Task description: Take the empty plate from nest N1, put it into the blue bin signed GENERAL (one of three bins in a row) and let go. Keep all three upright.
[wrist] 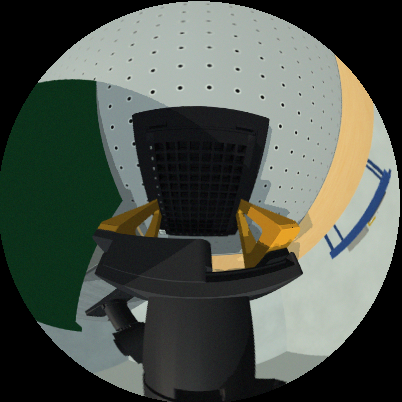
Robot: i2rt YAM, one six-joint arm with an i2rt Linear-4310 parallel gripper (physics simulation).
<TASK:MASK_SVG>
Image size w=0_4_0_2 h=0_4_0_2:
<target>my gripper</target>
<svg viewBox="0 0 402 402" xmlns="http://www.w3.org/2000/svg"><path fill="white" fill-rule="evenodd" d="M101 221L92 235L93 240L104 251L94 274L128 294L148 300L142 348L142 368L145 383L158 393L171 398L177 398L185 390L213 390L213 393L221 400L227 400L246 391L255 379L254 336L249 300L264 296L286 285L303 273L294 252L288 252L287 246L300 230L296 221L240 199L235 216L244 268L224 271L212 271L209 241L201 238L157 237L161 220L157 198ZM153 213L145 235L136 235L135 228ZM243 212L262 229L257 242L247 225Z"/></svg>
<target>black plate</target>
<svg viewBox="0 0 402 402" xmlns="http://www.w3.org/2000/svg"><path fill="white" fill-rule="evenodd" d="M147 129L145 136L150 170L166 233L184 236L228 236L249 170L255 141L253 132L234 128L199 125L166 126Z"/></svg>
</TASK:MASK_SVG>
